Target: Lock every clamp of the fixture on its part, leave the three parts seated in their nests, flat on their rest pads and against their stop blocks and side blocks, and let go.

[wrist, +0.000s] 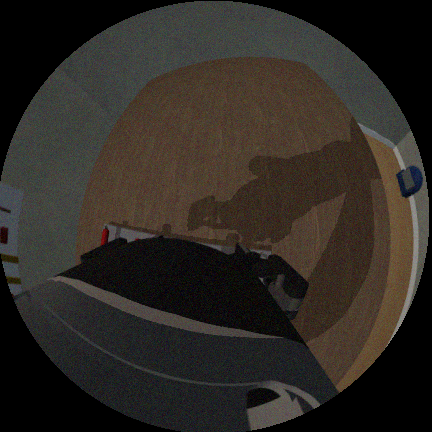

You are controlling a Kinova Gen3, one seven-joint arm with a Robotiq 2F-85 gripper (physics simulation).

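Frame: origin at the arm's base, x right, y ahead, z up, level; millimetres.
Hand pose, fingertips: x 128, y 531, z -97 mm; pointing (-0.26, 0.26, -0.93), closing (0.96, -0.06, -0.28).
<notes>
Things, the pixels of their top centre, and the offset from my fingertips. "*": a spot on its surface instead. Level surfaces: height alone.
- light fixture plate at a spot on its surface: (132, 233) * dz -34, dx -145, dy +14 mm
- wooden table at its surface level: dz -49 mm
- red clamp handle at a spot on its surface: (104, 235) * dz +2, dx -190, dy +4 mm
The wrist view is mostly filled by my own gripper (193, 257), whose black body hides nearly all of the fixture. Its fingers stand wide open with nothing between them; one finger (285, 287) shows at the right. Just past the gripper's upper edge, a thin strip of the light fixture plate (132, 233) shows on the wooden table (209, 132). A red clamp handle (104, 235) stands upright at the strip's left end. Small brown blocks (231, 238) stand along its far edge. The three parts and the other clamps are hidden behind the gripper, so I cannot tell how they lie.
The arm's shadow (289, 189) falls across the table beyond the fixture. The table's right edge has a pale rim (411, 225), with a blue and grey object (409, 181) beside it. A light panel with red and yellow marks (8, 241) stands at the far left.
</notes>
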